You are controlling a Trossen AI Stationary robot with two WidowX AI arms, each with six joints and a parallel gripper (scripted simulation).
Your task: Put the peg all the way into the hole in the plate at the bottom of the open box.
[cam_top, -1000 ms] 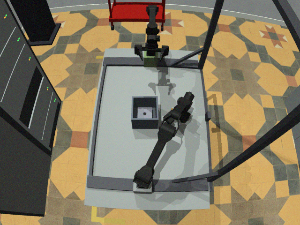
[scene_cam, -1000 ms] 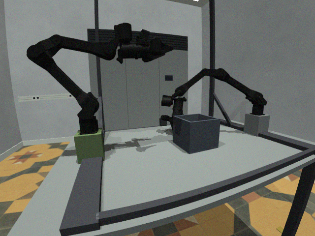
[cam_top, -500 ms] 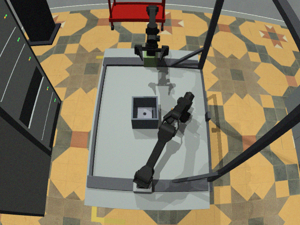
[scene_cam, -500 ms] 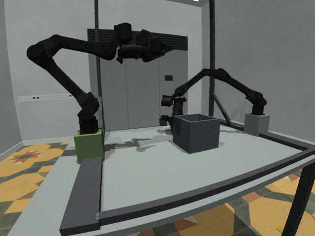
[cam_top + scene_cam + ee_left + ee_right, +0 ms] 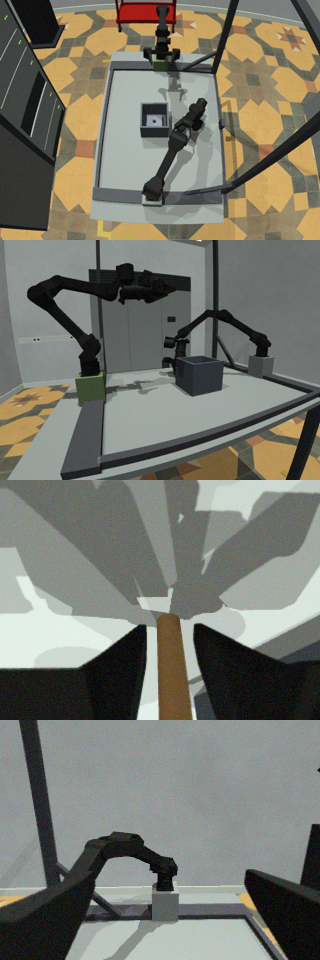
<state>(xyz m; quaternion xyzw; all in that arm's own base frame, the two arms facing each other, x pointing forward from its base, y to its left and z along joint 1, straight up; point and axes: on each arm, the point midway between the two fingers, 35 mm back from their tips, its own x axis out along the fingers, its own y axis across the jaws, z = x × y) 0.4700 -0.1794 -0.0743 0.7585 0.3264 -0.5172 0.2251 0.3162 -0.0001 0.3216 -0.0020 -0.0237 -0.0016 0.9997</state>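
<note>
Now: left hand 10 mm short of the peg and 10 mm to the left of it. The rest, counted from my left hand: light plate 180 mm ahead, 20 mm to the left.
</note>
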